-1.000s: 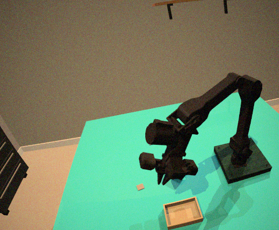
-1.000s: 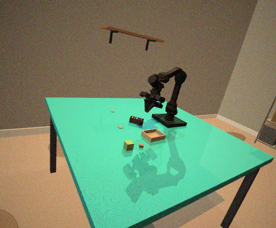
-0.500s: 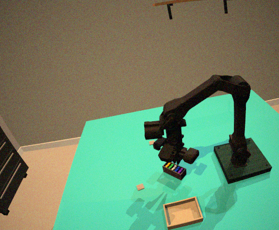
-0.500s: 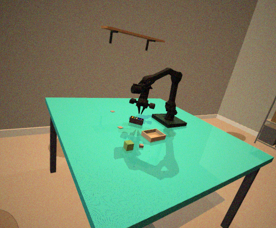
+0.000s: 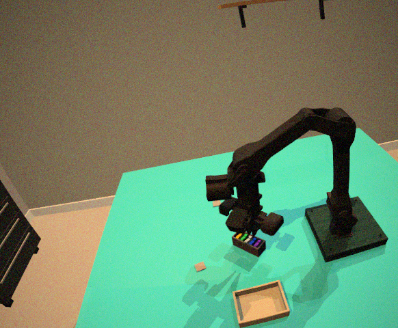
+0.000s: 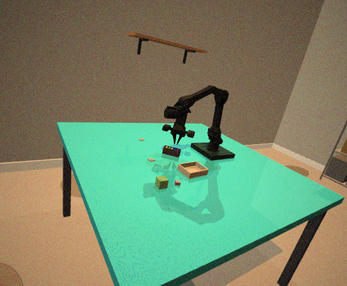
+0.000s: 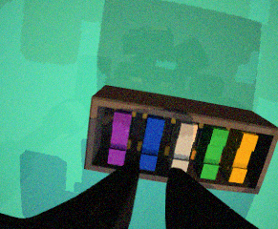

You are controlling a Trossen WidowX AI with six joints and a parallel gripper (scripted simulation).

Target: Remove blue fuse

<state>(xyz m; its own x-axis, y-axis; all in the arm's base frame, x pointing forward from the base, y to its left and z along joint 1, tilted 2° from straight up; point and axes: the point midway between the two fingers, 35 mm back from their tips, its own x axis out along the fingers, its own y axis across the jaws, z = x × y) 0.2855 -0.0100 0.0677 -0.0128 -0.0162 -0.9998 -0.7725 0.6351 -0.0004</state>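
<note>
The blue fuse lies 40 mm below my gripper tip. Also, from my gripper tip: purple fuse: 10 mm behind, 10 mm to the left, 40 mm below; green fuse: 30 mm ahead, 20 mm to the right, 40 mm below; white fuse: 10 mm ahead, 10 mm to the right, 40 mm below.
</note>
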